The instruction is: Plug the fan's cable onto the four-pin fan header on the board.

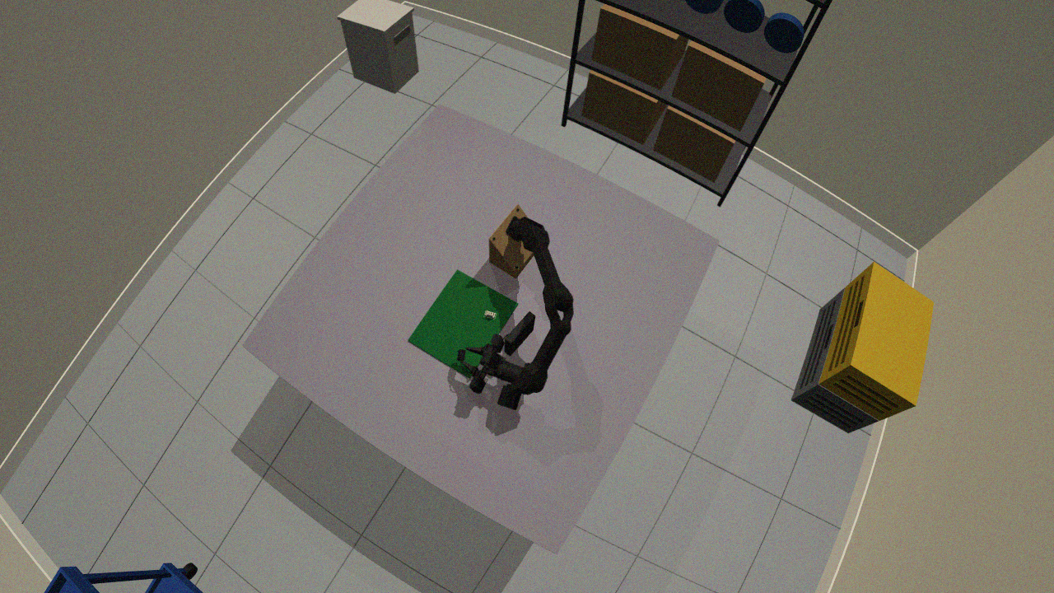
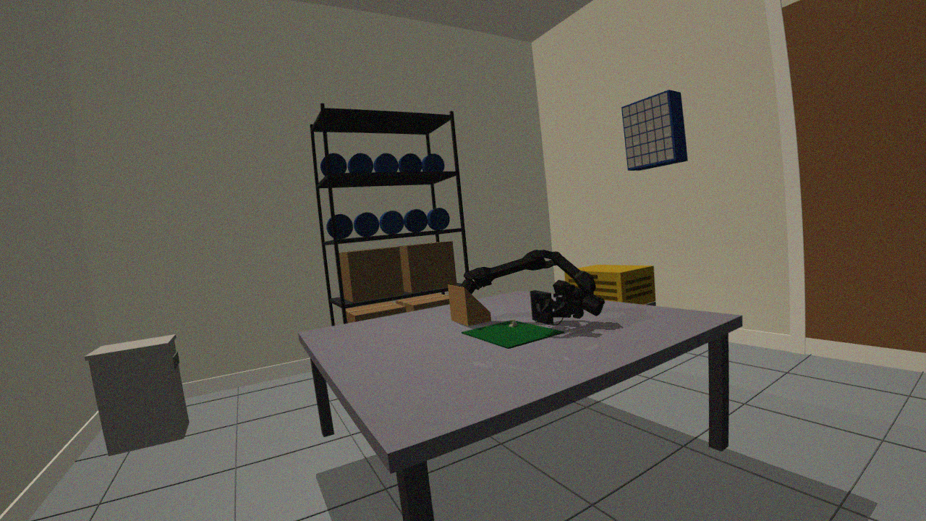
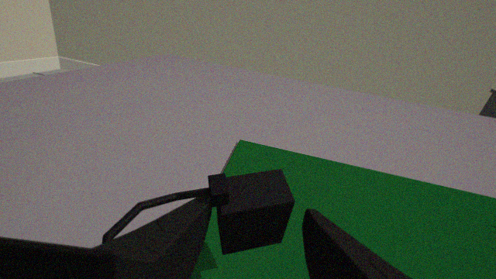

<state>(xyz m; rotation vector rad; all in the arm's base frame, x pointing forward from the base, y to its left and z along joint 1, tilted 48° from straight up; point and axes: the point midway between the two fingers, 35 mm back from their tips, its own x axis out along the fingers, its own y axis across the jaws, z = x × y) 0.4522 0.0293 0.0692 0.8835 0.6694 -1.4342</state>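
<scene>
Right now my gripper tip is 12 cm past the green board, 8 cm above it and 7 cm to the left of it. Round my gripper tip: black cable: 2 cm ahead, 1 cm to the left; pale fan header: 18 cm behind, 7 cm below; black fan: 15 cm behind, 12 cm to the left, 1 cm below.
</scene>
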